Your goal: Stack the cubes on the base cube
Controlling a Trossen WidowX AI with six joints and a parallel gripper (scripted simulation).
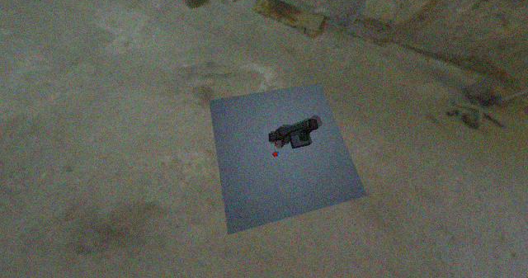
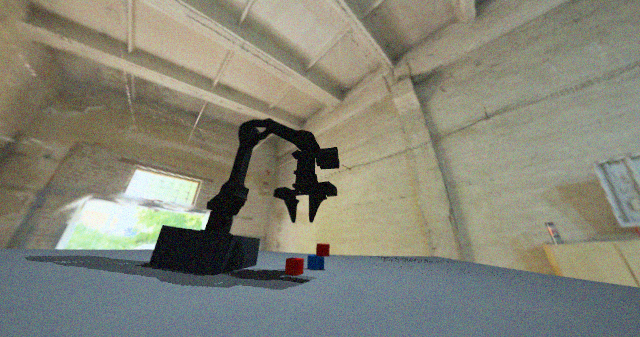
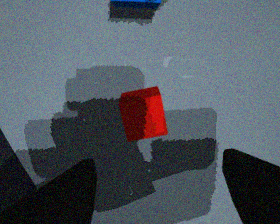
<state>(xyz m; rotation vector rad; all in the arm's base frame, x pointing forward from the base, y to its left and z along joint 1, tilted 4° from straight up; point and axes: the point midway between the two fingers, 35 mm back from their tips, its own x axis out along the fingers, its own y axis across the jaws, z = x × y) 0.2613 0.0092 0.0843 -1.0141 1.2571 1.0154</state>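
Right now the blue cube is 2 cm ahead of my gripper tip, 9 cm to the left of it and 10 cm below it.
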